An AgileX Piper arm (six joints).
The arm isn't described. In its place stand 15 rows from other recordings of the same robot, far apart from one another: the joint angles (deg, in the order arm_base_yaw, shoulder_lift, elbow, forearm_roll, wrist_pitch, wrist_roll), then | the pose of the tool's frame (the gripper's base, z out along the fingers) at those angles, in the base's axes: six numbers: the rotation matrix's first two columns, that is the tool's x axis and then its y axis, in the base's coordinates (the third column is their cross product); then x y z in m.
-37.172 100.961 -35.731 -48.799 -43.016 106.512 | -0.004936, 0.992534, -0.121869, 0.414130, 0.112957, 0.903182, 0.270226, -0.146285, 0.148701
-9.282 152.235 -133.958 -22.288 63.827 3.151 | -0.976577, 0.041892, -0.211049, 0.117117, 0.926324, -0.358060, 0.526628, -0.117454, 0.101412
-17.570 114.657 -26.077 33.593 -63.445 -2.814 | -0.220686, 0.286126, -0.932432, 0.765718, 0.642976, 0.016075, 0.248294, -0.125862, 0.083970
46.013 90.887 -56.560 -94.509 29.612 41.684 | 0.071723, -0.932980, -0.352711, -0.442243, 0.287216, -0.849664, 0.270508, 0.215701, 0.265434
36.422 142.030 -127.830 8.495 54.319 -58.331 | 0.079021, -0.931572, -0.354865, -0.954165, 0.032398, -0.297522, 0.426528, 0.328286, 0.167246
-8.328 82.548 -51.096 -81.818 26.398 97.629 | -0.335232, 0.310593, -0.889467, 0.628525, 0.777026, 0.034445, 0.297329, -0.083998, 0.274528
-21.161 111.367 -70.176 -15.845 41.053 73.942 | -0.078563, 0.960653, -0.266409, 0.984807, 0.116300, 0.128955, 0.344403, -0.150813, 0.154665
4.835 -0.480 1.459 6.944 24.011 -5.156 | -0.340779, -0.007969, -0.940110, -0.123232, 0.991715, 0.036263, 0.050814, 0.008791, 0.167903
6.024 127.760 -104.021 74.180 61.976 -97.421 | -0.157708, -0.347186, -0.924440, -0.948003, 0.315301, 0.043312, 0.470659, 0.127384, 0.228387
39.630 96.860 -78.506 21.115 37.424 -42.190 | -0.213720, -0.715219, -0.665421, -0.910268, 0.393048, -0.130102, 0.279585, 0.257406, 0.295338
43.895 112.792 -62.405 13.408 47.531 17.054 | -0.945692, -0.306301, 0.108842, -0.290929, 0.946893, 0.136946, 0.229466, 0.242382, 0.115722
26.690 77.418 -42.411 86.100 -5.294 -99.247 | -0.344792, -0.427147, -0.835861, -0.466560, 0.850666, -0.242257, 0.256653, 0.119651, 0.255828
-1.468 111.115 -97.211 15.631 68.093 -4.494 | -0.971562, 0.049669, -0.231517, -0.009778, 0.968501, 0.248816, 0.410288, 0.012242, 0.269839
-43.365 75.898 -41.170 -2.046 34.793 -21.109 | -0.873370, 0.292201, -0.389672, 0.384603, 0.904626, -0.183664, 0.170623, -0.163702, 0.218911
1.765 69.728 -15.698 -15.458 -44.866 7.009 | -0.075285, -0.072237, -0.994542, -0.223329, 0.973258, -0.053785, 0.207754, 0.023520, 0.218227
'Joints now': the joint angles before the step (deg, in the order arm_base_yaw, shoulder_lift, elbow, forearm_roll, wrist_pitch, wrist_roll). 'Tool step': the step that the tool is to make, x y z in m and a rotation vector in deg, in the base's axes. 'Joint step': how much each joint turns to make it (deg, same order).
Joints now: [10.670, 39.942, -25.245, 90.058, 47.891, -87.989]
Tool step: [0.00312, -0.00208, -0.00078, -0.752, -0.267, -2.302]
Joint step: [-0.004, -0.001, 0.000, -0.277, -2.398, -0.164]
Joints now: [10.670, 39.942, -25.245, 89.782, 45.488, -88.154]
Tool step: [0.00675, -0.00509, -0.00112, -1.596, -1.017, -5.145]
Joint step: [0.005, 0.000, 0.007, -0.123, -5.376, -1.008]
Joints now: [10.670, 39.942, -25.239, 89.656, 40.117, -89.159]
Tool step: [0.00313, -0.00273, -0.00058, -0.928, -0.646, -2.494]
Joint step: [-0.001, 0.000, 0.027, -0.007, -2.635, -0.756]
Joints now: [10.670, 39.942, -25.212, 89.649, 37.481, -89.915]
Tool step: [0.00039, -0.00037, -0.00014, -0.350, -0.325, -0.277]
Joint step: [-0.002, -0.001, 0.016, -0.001, -0.341, -0.441]
